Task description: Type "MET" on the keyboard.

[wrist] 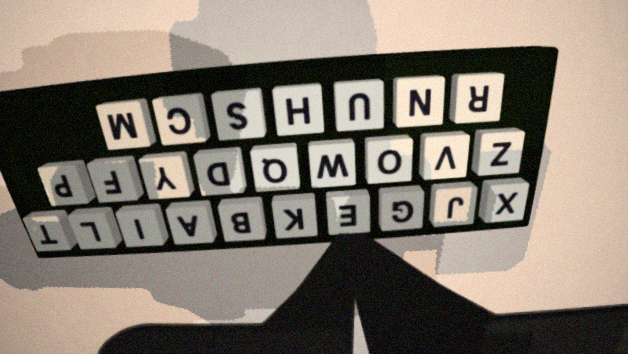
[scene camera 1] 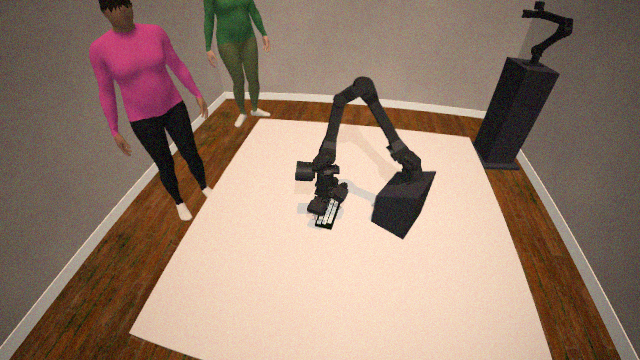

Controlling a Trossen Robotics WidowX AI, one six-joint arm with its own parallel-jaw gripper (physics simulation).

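Places are measured from the arm's base along level axes (x ahead, y left, z up), in millimetres.
Pixels of known places: gripper, fingertip midpoint: [wrist: 350,246]; arm's base, origin of the base link: [scene camera 1: 415,178].
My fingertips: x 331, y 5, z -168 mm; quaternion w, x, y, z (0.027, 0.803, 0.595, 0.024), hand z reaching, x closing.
Ahead of a thing's pixels: the offset from my fingertips to its top centre. Level surfaces: height alone.
The black keyboard {dy -21, dx -30, dz -12 mm} [scene camera 1: 327,215] [wrist: 300,70] lies on the pale mat, its letters upside down in the wrist view. The M key {dy -57, dx -59, dz -12 mm} [wrist: 123,125] is at the left end of the top row in that view. The E key {dy +2, dx -4, dz -12 mm} [wrist: 348,212] is in the bottom row, right of the middle. The T key {dy -107, dx -33, dz -12 mm} [wrist: 49,232] is at the left end of the bottom row. My gripper [wrist: 350,246] is shut and empty. In the wrist view its tips appear just below the E key, at the keyboard's edge; their height above it is hard to tell. In the scene view the arm hides the keyboard's far end.
The pale mat {dz -29 mm} [scene camera 1: 350,290] spreads around the arm's dark base block [scene camera 1: 402,205], which stands right of the keyboard. A dark pedestal [scene camera 1: 517,110] with another arm stands at the back right. A figure in pink [scene camera 1: 140,70] and one in green [scene camera 1: 230,22] stand beyond the mat's left side.
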